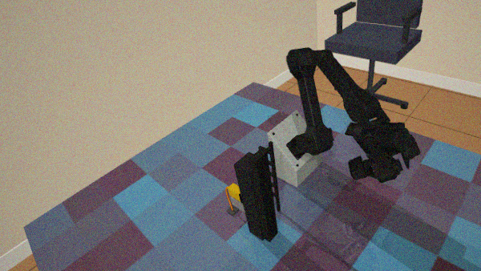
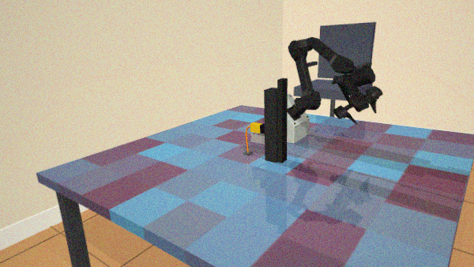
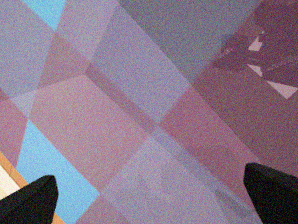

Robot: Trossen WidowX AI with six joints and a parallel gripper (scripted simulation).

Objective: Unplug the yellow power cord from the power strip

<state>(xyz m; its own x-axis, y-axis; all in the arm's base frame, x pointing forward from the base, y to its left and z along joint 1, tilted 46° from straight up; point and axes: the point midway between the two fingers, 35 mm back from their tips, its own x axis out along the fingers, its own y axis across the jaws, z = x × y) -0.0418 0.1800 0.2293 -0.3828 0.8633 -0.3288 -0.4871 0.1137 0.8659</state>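
Right now my gripper tip is 320 mm short of the yellow plug, 310 mm to the left of it and 10 mm below it.
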